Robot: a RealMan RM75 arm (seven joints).
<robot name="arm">
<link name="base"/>
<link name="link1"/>
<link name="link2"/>
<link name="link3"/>
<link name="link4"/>
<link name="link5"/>
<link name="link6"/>
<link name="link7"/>
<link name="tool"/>
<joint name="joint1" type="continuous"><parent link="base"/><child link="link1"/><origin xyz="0 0 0.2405"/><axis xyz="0 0 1"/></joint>
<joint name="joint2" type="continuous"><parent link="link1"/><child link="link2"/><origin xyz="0 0 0"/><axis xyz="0 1 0"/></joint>
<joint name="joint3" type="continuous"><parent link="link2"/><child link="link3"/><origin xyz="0 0 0.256"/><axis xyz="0 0 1"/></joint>
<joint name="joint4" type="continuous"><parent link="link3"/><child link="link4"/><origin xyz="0 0 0"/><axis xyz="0 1 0"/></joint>
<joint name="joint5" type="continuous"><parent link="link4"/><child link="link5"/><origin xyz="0 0 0.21"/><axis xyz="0 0 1"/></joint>
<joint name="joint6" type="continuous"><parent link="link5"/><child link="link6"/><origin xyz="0 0 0"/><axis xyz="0 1 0"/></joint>
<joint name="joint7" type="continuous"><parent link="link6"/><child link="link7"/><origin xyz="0 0 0.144"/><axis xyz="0 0 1"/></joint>
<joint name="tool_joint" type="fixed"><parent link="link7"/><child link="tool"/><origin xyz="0 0 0"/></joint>
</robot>
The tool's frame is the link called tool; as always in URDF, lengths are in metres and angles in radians. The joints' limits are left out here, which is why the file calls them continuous.
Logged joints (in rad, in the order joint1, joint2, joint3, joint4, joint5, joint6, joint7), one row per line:
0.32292 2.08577 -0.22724 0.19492 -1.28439 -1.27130 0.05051
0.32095 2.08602 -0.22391 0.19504 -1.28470 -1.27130 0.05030
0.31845 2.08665 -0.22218 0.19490 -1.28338 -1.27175 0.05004
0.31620 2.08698 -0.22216 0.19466 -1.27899 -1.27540 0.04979
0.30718 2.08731 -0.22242 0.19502 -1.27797 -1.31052 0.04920
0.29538 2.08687 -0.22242 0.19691 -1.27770 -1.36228 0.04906
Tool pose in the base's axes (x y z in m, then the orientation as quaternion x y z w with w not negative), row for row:
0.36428 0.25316 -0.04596 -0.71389 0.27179 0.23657 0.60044
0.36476 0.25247 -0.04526 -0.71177 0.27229 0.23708 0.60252
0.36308 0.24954 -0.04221 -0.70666 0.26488 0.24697 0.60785
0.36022 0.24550 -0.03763 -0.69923 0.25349 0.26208 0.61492
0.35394 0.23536 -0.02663 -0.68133 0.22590 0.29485 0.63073
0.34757 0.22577 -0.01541 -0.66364 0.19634 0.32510 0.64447
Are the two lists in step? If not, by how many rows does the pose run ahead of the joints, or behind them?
The pose runs 2 rows ahead of the joints: the pose in row i belongs to the joints in row i + 2.
